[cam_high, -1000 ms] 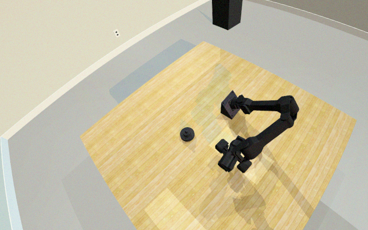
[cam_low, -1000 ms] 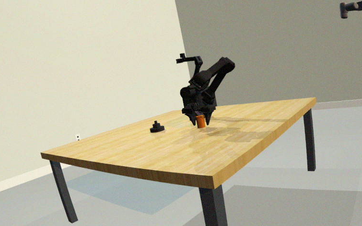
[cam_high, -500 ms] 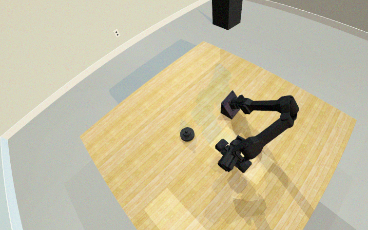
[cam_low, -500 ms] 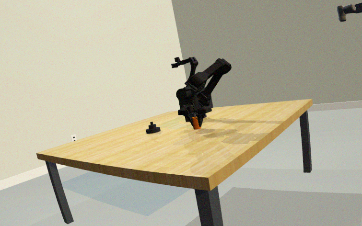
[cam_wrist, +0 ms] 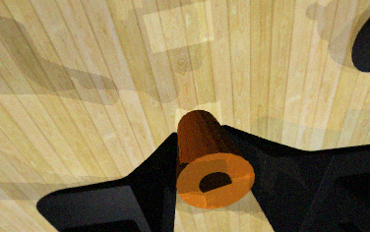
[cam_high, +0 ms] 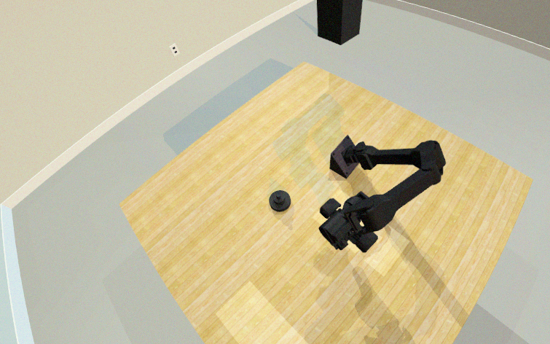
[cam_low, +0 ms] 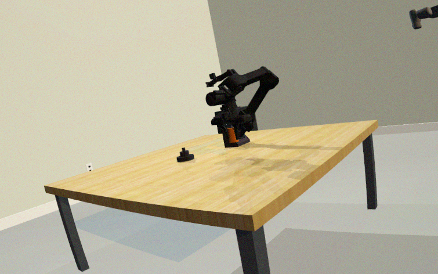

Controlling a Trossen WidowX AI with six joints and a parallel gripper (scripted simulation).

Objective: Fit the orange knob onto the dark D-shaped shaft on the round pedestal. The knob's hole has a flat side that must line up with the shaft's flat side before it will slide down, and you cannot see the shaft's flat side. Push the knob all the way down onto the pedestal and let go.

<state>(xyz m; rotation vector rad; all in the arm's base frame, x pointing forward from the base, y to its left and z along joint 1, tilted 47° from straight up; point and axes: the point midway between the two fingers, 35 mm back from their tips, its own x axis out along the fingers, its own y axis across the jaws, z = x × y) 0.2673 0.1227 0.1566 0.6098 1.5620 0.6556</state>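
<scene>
Right now my gripper tip is 6 cm short of the dark round pedestal, 27 cm to the left of it and 4 cm above it. From my gripper tip the other things lie so: orange knob: 2 cm above.
</scene>
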